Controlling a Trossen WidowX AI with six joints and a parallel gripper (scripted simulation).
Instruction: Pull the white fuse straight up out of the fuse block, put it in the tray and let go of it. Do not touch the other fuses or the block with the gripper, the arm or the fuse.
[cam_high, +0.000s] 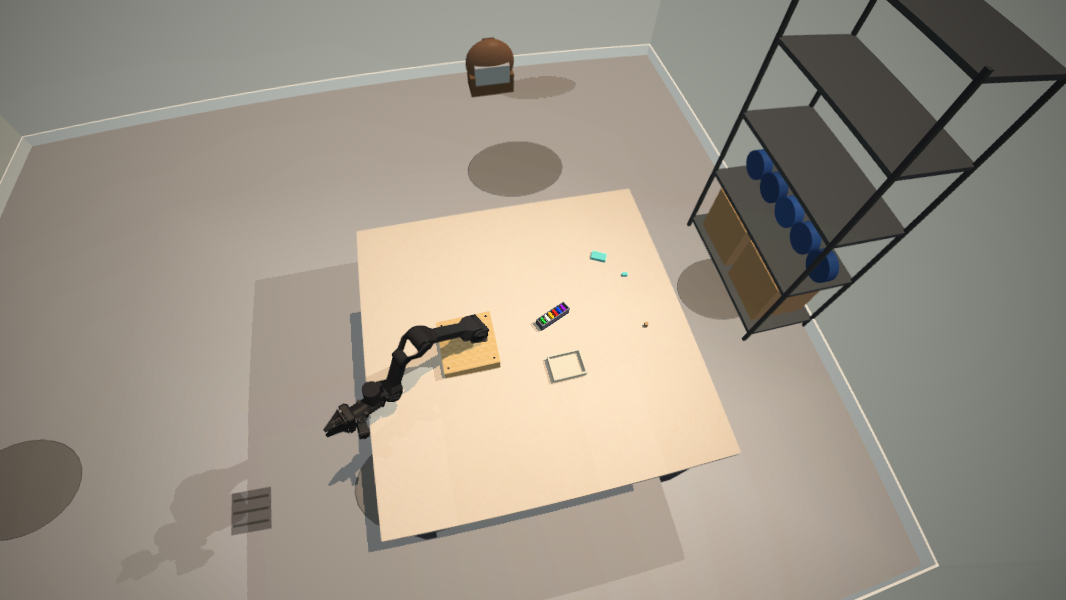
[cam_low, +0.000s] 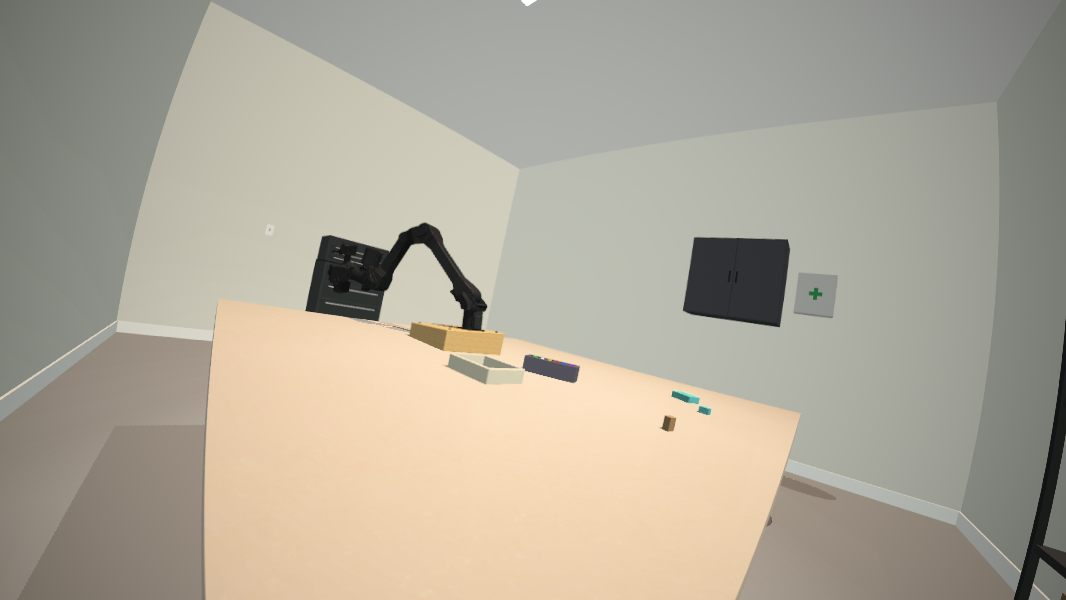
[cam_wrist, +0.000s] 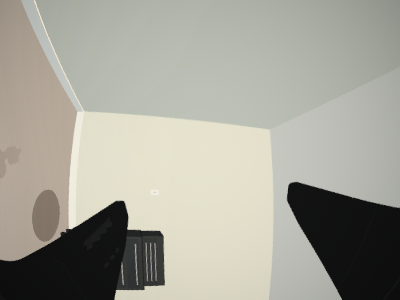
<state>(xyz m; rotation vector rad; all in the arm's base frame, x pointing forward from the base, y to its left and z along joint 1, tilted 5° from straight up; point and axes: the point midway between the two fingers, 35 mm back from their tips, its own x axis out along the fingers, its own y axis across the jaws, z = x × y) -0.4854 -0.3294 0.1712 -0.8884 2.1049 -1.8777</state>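
My gripper tip is now 800 mm short of the white fuse, 410 mm to the right of it and 160 mm above it. Also, from my gripper tip: tray (840 mm ahead, 210 mm to the left, 190 mm below).
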